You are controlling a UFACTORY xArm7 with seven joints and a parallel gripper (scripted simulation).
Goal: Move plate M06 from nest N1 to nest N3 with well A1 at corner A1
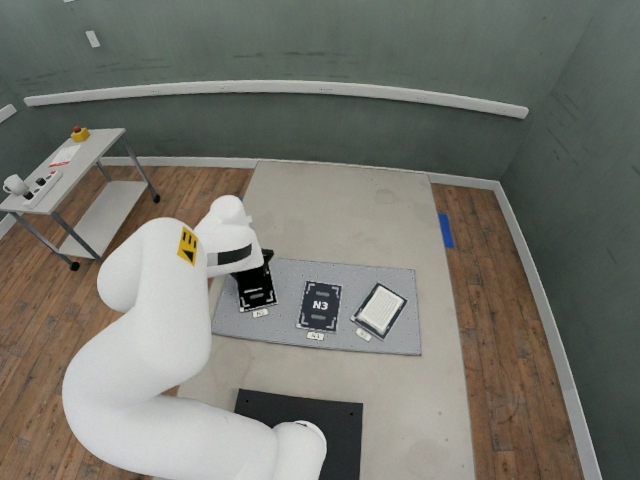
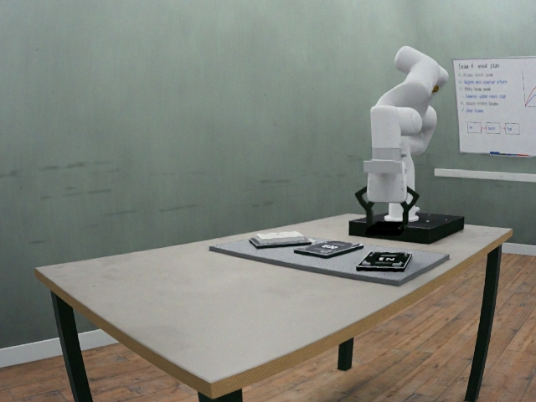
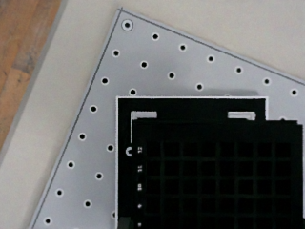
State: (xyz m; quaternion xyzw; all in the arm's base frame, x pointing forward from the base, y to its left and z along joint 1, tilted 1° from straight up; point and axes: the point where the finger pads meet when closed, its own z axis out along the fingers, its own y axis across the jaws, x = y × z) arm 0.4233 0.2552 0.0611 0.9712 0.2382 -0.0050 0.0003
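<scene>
Right now the dark nest N3 is 220 mm to the right of my hand, 100 mm below it and 20 mm behind it. Round my hand: white plate M09: 410 mm to the right, 80 mm below; black plate M06: 10 mm below.
</scene>
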